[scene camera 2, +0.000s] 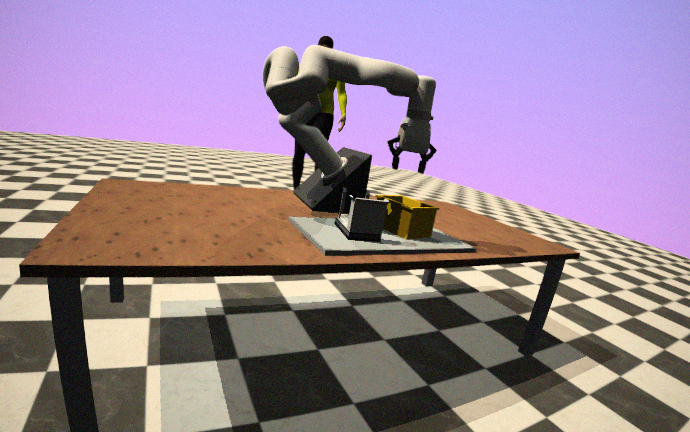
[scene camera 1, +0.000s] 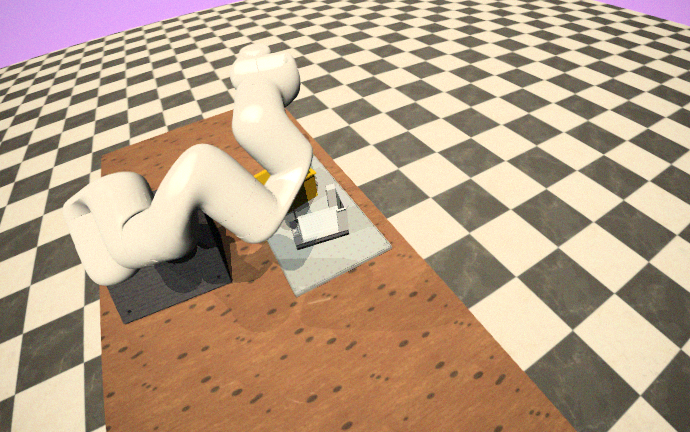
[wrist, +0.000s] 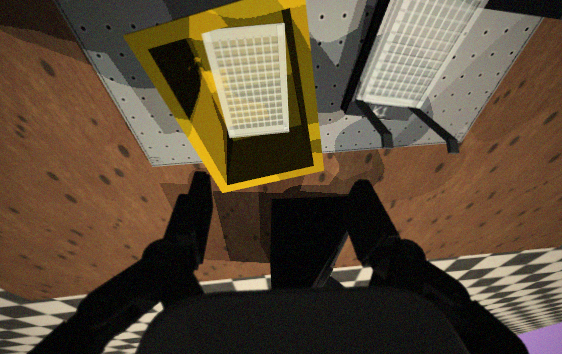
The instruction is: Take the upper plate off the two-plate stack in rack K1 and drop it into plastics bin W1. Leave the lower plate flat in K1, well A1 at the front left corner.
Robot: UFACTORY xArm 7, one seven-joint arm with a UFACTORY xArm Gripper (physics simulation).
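Seen in the pictures: gripper, between the fingertips: [scene camera 2: 407, 171] [wrist: 282, 192]; arm's base, origin of its link: [scene camera 2: 335, 169].
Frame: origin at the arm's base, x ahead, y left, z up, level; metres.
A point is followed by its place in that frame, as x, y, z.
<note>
A clear gridded plate [wrist: 257, 82] @[0.388, 0.125, -0.111] lies inside the yellow bin W1 [scene camera 1: 308, 189] @[0.446, 0.091, -0.084] [scene camera 2: 421, 224] @[0.458, 0.154, -0.084] [wrist: 317, 150] @[0.348, 0.060, -0.030], within its rim, in the wrist view. Another clear plate [scene camera 1: 318, 223] @[0.429, -0.053, -0.091] [wrist: 420, 50] @[0.438, -0.047, -0.091] lies in rack K1 [scene camera 1: 323, 241] @[0.426, -0.095, -0.126] [scene camera 2: 367, 218] @[0.507, -0.054, -0.065] [wrist: 366, 55] @[0.425, 0.000, -0.112] and looks flat. Its well A1 is too small to make out. My gripper [scene camera 2: 408, 169] @[0.387, 0.111, 0.067] [wrist: 282, 192] @[0.387, 0.111, 0.067] is open and empty, with its fingers spread wide. It hangs above the bin's level, beyond the bin's near end in the wrist view. The arm hides the gripper and part of the bin in scene camera 1.
The rack and bin stand side by side on a grey perforated deck [scene camera 1: 346, 264] @[0.457, -0.194, -0.130] [scene camera 2: 402, 247] @[0.552, 0.047, -0.130] [wrist: 142, 131] @[0.303, 0.287, -0.130]. Two dark bars reach out from the rack's end in the wrist view. The arm's dark base block [scene camera 1: 193, 274] @[0.061, -0.080, -0.092] [scene camera 2: 362, 175] @[0.140, 0.064, 0.006] stands behind the deck. A person in yellow stands behind it.
</note>
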